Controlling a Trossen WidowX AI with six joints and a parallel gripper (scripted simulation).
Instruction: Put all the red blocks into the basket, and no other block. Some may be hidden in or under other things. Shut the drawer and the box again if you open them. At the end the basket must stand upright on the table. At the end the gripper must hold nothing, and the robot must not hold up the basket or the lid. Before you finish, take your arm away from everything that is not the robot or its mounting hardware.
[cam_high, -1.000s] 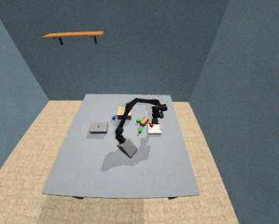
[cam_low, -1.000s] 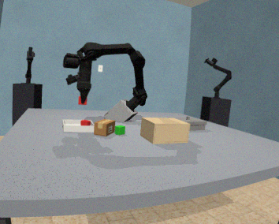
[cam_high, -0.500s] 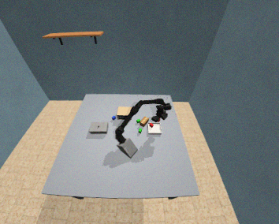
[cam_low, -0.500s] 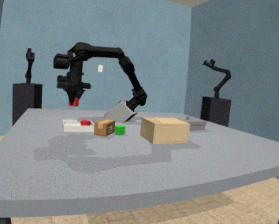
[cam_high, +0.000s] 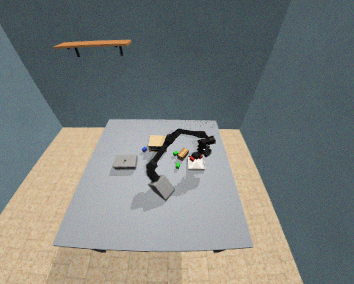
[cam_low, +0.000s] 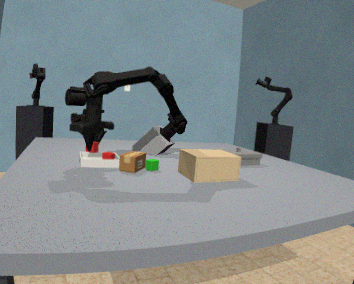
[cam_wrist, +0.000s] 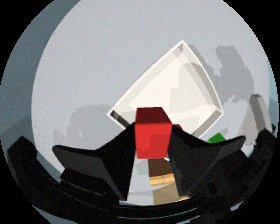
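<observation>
Now: hand 8 cm above the white shallow basket, 4 cm past it and 2 cm to the right of it. Also, from my hand: blue block: 52 cm to the left, 7 cm below, 3 cm behind; small brown box: 15 cm to the left, 5 cm below, 1 cm ahead; drawer unit: 41 cm to the left, 6 cm ahead, 5 cm below.
</observation>
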